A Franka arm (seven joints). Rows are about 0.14 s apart.
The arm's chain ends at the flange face. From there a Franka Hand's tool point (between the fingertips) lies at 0.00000 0.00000 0.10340 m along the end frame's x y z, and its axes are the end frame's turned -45 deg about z.
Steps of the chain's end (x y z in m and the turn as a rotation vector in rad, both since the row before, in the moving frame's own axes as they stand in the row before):
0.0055, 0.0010, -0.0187, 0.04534, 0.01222, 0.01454
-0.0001, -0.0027, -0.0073, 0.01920, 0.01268, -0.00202
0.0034, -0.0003, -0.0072, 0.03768, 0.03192, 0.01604
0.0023, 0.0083, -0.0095, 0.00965, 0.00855, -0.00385
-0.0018, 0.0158, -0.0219, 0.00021, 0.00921, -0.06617
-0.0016, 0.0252, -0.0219, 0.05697, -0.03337, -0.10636
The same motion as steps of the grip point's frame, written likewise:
0.0074, 0.0022, -0.0188, 0.02342, 0.04070, 0.01454
0.0042, -0.0025, -0.0073, 0.00461, 0.02254, -0.00202
0.0077, 0.0018, -0.0073, 0.00407, 0.04921, 0.01604
-0.0029, 0.0074, -0.0095, 0.00078, 0.01287, -0.00385
-0.0117, 0.0105, -0.0219, -0.00636, 0.00666, -0.06617
-0.0176, 0.0100, -0.0221, 0.06388, 0.01669, -0.10636

